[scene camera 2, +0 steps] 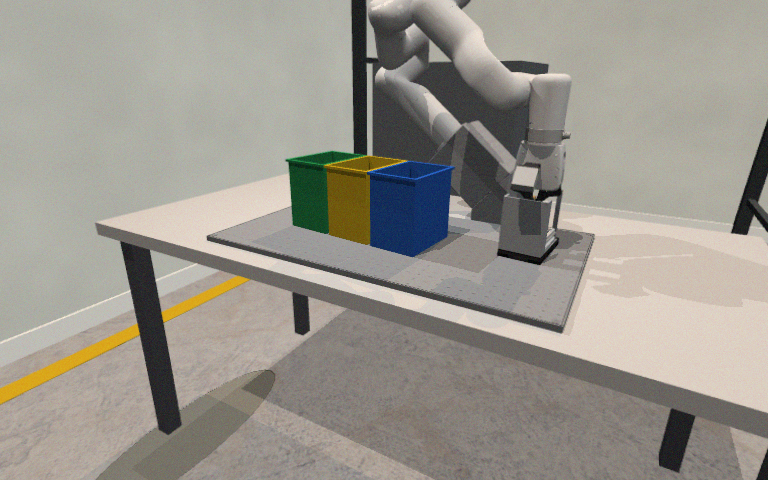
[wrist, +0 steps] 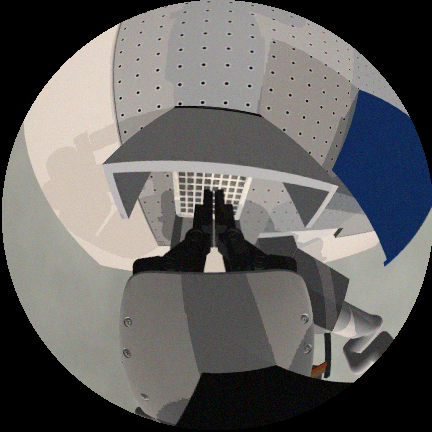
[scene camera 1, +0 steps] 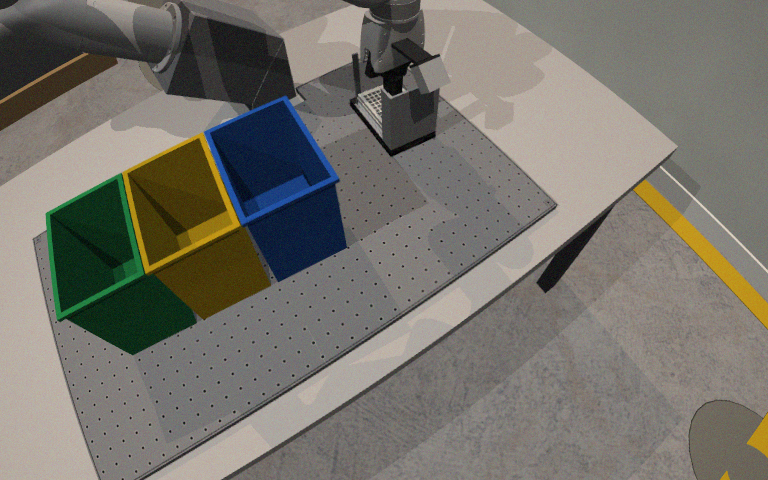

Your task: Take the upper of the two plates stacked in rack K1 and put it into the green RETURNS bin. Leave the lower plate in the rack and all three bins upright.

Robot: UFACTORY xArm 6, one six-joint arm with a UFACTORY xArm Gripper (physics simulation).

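Places are measured from the arm's base along level axes (x ahead, y left, z up), in metres.
Pixels of known places: gripper, fingertip midpoint: (wrist: 213, 201) (scene camera 1: 392, 91); arm's base at its link origin: (scene camera 2: 453, 140) (wrist: 326, 310) (scene camera 1: 166, 38).
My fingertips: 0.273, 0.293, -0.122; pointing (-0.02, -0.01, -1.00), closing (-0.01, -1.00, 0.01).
Observation:
Ahead of a thing's pixels: the offset from my fingertips to its middle, as dx, dy, dz. Level surfaces: height alone.
Rack K1 @[-0.008, +0.002, -0.011] (scene camera 1: 404, 124) (scene camera 2: 515, 226) (wrist: 215, 137) stands upright with a grey wall. The upper plate @[+0.002, +0.001, -0.040] (scene camera 1: 370, 100) (wrist: 187, 180), white and gridded, lies flat low in the rack; stacked pale edges show beneath it in scene camera 1. My gripper (scene camera 1: 392, 86) (wrist: 213, 201) is shut with nothing between its fingers. It points down at the rack, and in the wrist view its tips overlap the plate; their height above it is unclear. In scene camera 1 the rack wall hides the tips. The green RETURNS bin @[+0.047, -0.529, +0.009] (scene camera 1: 130, 316) (scene camera 2: 308, 195) stands upright at the far end of the bin row.
The yellow bin @[+0.063, -0.398, +0.009] (scene camera 1: 209, 277) (scene camera 2: 348, 198) and the blue bin @[+0.079, -0.267, +0.009] (scene camera 1: 303, 232) (scene camera 2: 410, 217) (wrist: 385, 170) stand upright beside the green one, blue nearest the rack. All stand on a perforated board @[dz -0.081] (scene camera 1: 339, 294). A dark grey block (scene camera 1: 226, 62) on the arm rises behind the blue bin.

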